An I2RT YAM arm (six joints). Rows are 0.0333 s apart.
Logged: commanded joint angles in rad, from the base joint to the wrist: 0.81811 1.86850 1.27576 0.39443 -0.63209 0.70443; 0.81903 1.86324 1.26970 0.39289 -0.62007 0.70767; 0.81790 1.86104 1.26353 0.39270 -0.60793 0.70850; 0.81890 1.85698 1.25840 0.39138 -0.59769 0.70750; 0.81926 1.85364 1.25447 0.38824 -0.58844 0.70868; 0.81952 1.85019 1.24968 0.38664 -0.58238 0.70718; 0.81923 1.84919 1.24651 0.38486 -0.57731 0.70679; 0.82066 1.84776 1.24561 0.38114 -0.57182 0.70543; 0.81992 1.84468 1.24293 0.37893 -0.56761 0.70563; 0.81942 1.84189 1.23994 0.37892 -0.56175 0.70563; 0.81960 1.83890 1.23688 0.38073 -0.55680 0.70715; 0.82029 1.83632 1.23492 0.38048 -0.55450 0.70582; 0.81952 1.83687 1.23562 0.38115 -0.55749 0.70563; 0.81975 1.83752 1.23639 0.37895 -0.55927 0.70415; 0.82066 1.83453 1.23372 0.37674 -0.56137 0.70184; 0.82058 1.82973 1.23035 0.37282 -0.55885 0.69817; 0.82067 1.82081 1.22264 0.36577 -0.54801 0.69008; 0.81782 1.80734 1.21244 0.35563 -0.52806 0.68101; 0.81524 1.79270 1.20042 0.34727 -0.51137 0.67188
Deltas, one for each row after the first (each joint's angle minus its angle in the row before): 0.00092 -0.00526 -0.00606 -0.00154 0.01202 0.00324; -0.00113 -0.00220 -0.00617 -0.00019 0.01214 0.00083; 0.00100 -0.00406 -0.00513 -0.00132 0.01024 -0.00100; 0.00036 -0.00334 -0.00393 -0.00314 0.00925 0.00118; 0.00026 -0.00345 -0.00479 -0.00160 0.00606 -0.00150; -0.00029 -0.00100 -0.00317 -0.00178 0.00507 -0.00039; 0.00143 -0.00143 -0.00090 -0.00372 0.00549 -0.00136; -0.00074 -0.00308 -0.00268 -0.00221 0.00421 0.00020; -0.00050 -0.00279 -0.00299 -0.00001 0.00586 0.00000; 0.00018 -0.00299 -0.00306 0.00181 0.00495 0.00152; 0.00069 -0.00258 -0.00196 -0.00025 0.00230 -0.00133; -0.00077 0.00055 0.00070 0.00067 -0.00299 -0.00019; 0.00023 0.00065 0.00077 -0.00220 -0.00178 -0.00148; 0.00091 -0.00299 -0.00267 -0.00221 -0.00210 -0.00231; -0.00008 -0.00480 -0.00337 -0.00392 0.00252 -0.00367; 0.00009 -0.00892 -0.00771 -0.00705 0.01084 -0.00809; -0.00285 -0.01347 -0.01020 -0.01014 0.01995 -0.00907; -0.00258 -0.01464 -0.01202 -0.00836 0.01669 -0.00913
